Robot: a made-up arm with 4 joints.
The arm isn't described. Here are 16 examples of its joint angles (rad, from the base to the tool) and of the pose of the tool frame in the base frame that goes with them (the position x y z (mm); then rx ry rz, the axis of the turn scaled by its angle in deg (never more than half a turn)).
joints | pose
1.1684 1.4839 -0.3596 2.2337 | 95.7 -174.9 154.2 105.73 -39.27 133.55
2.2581 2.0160 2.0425 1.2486 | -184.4 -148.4 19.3 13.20 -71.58 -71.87
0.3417 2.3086 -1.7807 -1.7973 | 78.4 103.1 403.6 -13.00 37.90 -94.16
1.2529 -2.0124 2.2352 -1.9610 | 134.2 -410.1 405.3 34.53 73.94 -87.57
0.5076 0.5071 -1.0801 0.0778 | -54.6 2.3 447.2 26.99 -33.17 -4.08
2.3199 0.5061 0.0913 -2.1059 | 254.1 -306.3 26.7 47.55 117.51 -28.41
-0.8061 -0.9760 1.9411 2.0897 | 175.6 299.7 331.4 26.23 69.33 82.61
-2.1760 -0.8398 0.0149 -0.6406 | -22.8 257.0 -407.0 -97.94 -59.47 27.95
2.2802 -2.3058 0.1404 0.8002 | -163.2 -294.7 -48.4 34.59 -70.28 -92.14
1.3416 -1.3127 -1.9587 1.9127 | -14.6 -263.2 143.7 -92.63 -58.45 -55.85
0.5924 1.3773 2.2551 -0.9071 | -153.2 130.8 312.9 80.36 -137.21 -60.89
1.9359 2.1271 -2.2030 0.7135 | -161.4 -380.9 43.3 103.95 -41.86 22.94
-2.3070 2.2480 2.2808 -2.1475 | -269.8 181.2 -338.9 -0.60 -83.20 13.50
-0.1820 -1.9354 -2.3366 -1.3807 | 13.0 280.8 272.1 -84.55 91.09 -58.84
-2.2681 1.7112 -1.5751 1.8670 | -18.9 246.7 -167.8 -78.27 113.07 45.99
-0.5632 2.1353 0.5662 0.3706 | -16.2 212.2 107.0 17.59 145.03 -35.44
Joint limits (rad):
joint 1: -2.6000..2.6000
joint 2: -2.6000..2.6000
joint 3: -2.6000..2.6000
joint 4: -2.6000..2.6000
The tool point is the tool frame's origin. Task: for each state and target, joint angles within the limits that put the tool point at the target. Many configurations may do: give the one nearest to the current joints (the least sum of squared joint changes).
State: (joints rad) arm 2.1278 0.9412 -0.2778 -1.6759
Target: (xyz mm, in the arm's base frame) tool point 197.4 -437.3 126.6
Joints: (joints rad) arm 1.9349 0.3557 -0.3824 -1.7579
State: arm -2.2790 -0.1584 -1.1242 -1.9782
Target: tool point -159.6 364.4 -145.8
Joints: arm -1.6875 -0.5972 -1.7822 -2.2473
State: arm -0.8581 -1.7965 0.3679 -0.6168
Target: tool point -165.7 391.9 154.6
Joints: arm -0.7801 -2.0769 -0.0167 -0.2107
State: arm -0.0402 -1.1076 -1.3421 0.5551
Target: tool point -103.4 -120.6 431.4
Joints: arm 0.6949 -1.1668 -0.3280 0.4907
